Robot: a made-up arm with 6 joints. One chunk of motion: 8 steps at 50 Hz.
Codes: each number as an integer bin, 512 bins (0 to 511) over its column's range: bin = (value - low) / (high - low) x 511, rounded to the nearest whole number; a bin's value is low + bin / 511 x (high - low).
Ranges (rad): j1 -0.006..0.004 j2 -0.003..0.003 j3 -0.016..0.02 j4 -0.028..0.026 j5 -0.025..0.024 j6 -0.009..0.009
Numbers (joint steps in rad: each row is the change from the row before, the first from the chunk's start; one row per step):
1: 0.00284 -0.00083 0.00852 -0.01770 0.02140 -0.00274
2: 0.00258 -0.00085 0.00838 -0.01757 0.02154 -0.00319
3: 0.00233 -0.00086 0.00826 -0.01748 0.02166 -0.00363
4: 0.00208 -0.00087 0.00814 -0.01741 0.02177 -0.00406
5: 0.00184 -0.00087 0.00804 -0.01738 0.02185 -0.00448
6: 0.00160 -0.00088 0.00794 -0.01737 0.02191 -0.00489
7: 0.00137 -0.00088 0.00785 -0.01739 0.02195 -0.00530
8: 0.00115 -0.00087 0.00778 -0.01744 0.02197 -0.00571
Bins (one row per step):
1: 452 185 348 97 484 178
2: 438 183 346 99 485 165
3: 426 182 344 100 487 152
4: 413 181 343 100 488 140
5: 401 181 341 100 489 128
6: 388 181 340 101 489 117
7: 377 181 339 100 490 105
8: 365 181 338 100 490 93

